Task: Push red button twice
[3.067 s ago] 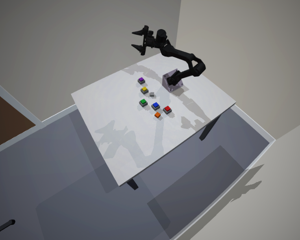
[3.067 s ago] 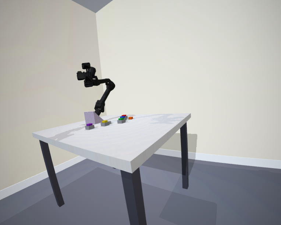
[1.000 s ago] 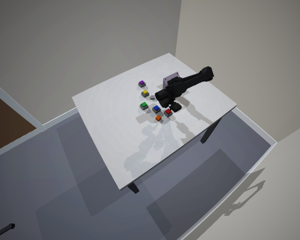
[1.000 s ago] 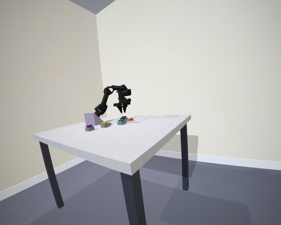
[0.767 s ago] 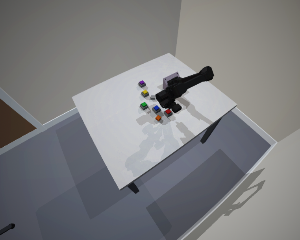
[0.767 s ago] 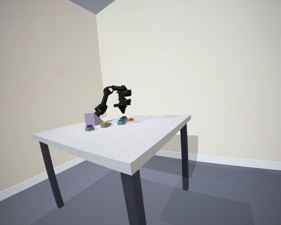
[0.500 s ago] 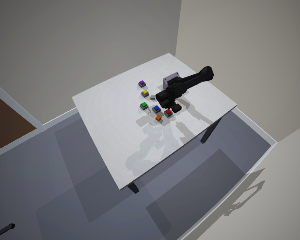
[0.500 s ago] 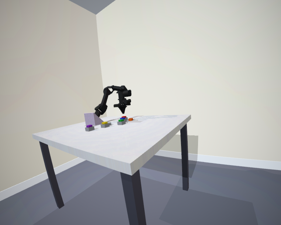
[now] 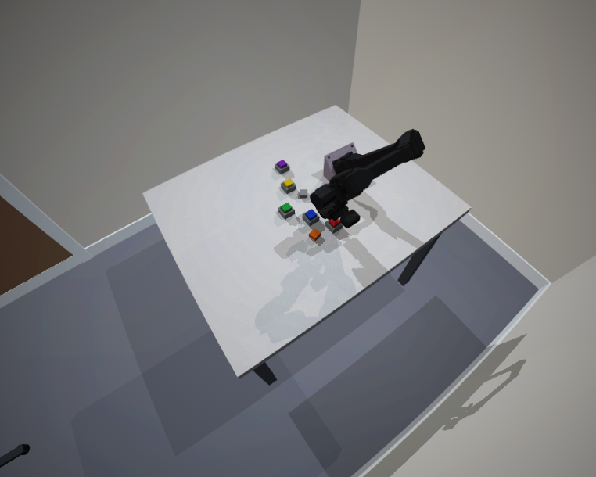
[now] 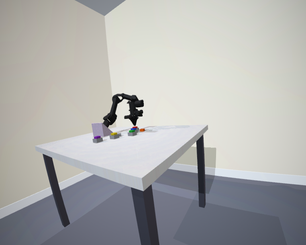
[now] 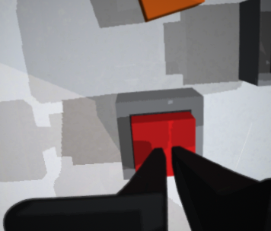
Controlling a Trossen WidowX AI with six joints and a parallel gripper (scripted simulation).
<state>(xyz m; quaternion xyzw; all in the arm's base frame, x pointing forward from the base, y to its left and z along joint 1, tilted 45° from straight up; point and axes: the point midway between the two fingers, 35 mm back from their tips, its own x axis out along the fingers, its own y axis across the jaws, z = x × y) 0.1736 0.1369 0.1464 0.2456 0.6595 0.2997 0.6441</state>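
Now: the red button 1 cm below my gripper tip. Round my gripper tip: blue button: 8 cm to the right, 5 cm ahead, 1 cm below; orange block: 8 cm ahead, 4 cm below; green button: 16 cm to the right, 12 cm ahead, 1 cm below.
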